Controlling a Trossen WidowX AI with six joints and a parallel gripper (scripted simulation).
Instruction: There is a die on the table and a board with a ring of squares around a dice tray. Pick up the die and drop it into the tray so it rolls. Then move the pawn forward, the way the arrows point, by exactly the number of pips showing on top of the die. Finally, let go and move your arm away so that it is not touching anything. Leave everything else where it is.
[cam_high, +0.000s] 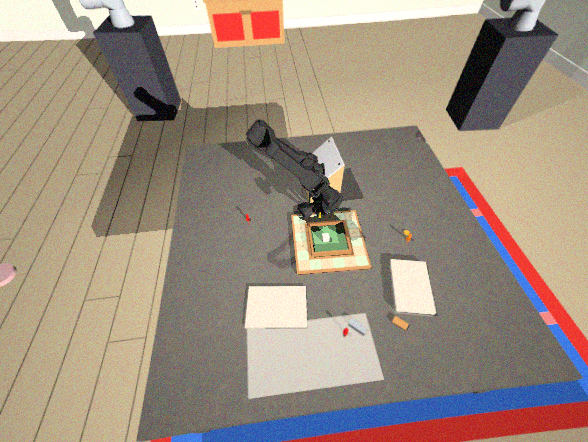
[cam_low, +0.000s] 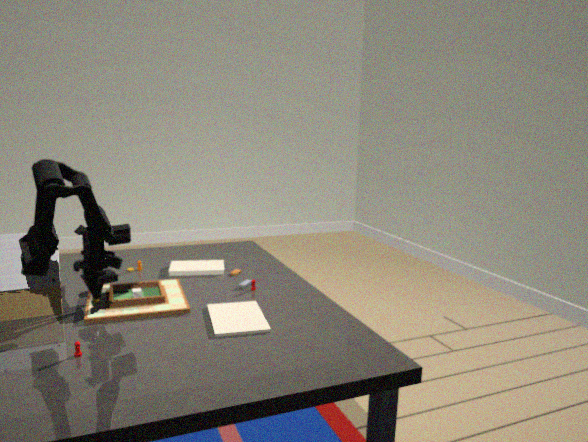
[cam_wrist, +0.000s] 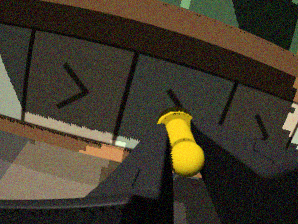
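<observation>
Right now my gripper tip is 110 mm short of the white die and 20 mm to the right of it. From my gripper tip the other things lie so: grey block 470 mm ahead, 90 mm to the left, 20 mm below; green dice tray 110 mm ahead, 30 mm to the left, 20 mm below; yellow pawn 10 mm above.
</observation>
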